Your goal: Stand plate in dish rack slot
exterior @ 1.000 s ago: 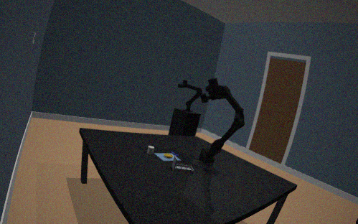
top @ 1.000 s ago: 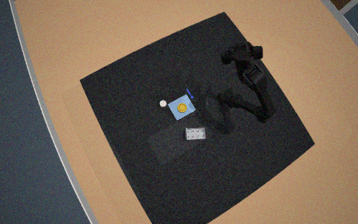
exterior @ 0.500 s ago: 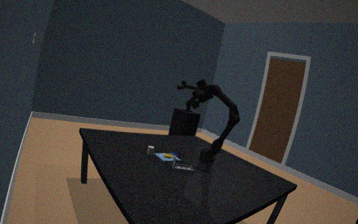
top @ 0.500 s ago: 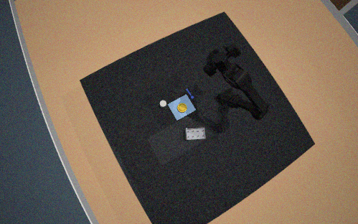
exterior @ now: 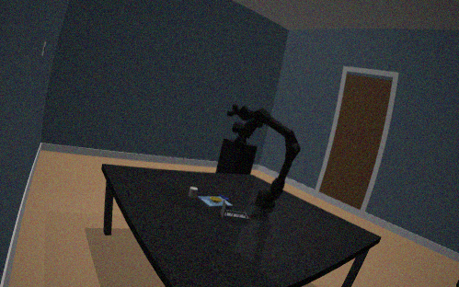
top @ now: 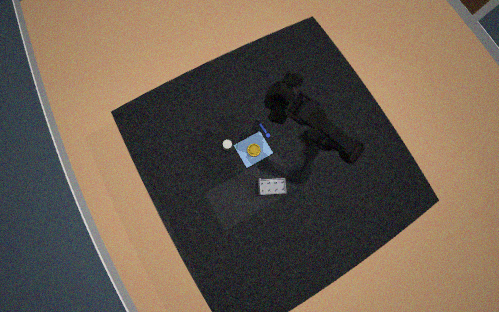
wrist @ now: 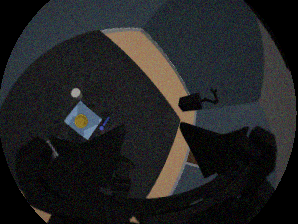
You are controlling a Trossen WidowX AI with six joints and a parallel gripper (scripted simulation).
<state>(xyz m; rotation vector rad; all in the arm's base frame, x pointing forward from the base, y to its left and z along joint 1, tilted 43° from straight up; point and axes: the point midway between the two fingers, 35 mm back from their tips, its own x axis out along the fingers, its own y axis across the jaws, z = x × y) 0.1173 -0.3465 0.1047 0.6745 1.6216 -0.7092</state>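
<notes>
My gripper tip is now 150 mm short of the plate, 80 mm to the right of it and 310 mm above it. Also, from my gripper tip: dish rack 180 mm ahead, 280 mm to the left, 300 mm below; small white cylinder 240 mm ahead, 10 mm to the right, 300 mm below.
</notes>
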